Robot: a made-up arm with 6 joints.
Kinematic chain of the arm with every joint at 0, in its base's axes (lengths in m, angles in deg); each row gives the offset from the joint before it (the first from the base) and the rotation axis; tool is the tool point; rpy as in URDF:
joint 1: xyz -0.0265 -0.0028 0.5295 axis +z
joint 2: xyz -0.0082 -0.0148 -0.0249 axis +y
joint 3: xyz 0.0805 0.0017 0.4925 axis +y
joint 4: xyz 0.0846 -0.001 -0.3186 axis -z
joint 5: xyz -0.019 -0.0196 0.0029 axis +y
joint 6: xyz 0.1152 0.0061 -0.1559 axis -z
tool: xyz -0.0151 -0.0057 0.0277 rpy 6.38 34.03 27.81
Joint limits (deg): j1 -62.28..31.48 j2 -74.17..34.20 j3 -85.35..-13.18 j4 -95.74..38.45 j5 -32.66..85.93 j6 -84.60..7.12
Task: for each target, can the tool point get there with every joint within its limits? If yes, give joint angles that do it. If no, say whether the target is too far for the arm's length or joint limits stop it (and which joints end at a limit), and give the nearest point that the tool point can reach.
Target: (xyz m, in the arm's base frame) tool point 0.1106 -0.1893 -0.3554
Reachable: no: joint limits stop it (at a limit: joint 2, joint 4, joint 6) | nearest point 0.1475 -0.2395 0.3642 | short by 0.722 m
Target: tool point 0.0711 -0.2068 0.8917
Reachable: yes | joints -51.11 -40.20 -37.39 -22.23 44.80 -39.21
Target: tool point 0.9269 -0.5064 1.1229
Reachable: no: too far | nearest point 0.6150 -0.3417 0.9222 | short by 0.406 m
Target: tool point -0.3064 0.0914 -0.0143
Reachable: no: joint limits stop it (at a limit: joint 1, joint 2, joint 3, joint 6) | nearest point -0.0054 -0.1852 0.4191 | short by 0.596 m
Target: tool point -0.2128 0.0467 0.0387
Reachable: no: joint limits stop it (at a limit: joint 1, joint 2, joint 3, joint 6) | nearest point 0.0058 -0.1832 0.4132 | short by 0.491 m
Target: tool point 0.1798 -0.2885 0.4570
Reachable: yes | joints -45.37 24.85 -32.66 -15.25 59.81 -1.61
